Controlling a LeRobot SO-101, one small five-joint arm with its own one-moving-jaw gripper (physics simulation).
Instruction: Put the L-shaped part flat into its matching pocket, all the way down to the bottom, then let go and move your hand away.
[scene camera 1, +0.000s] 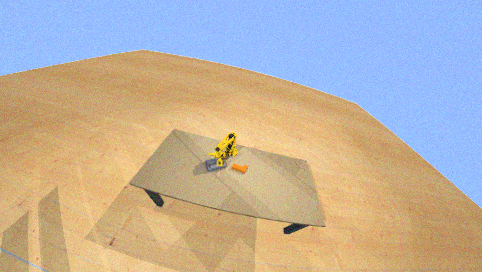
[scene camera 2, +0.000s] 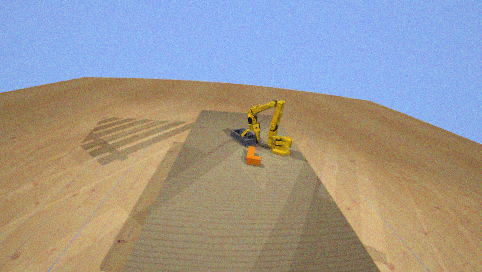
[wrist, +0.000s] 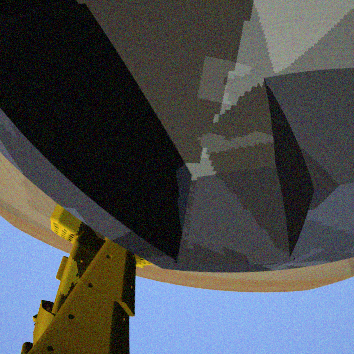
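The orange L-shaped part lies flat on the table, outside the pocket tray and apart from my gripper. The dark grey-blue pocket tray lies on the table beside it. My yellow gripper is open and empty, low at the tray. In the wrist view one notched jaw shows at the lower left, with large dark tray walls past it; the moving jaw is out of the picture. The L-shaped part does not show in the wrist view. Exact contact between jaws and tray cannot be told.
The table bears the tray, the part and my arm. My arm's yellow base stands near a long edge of the table, close to the tray and the part. Shadows cross the table and the wooden floor around it.
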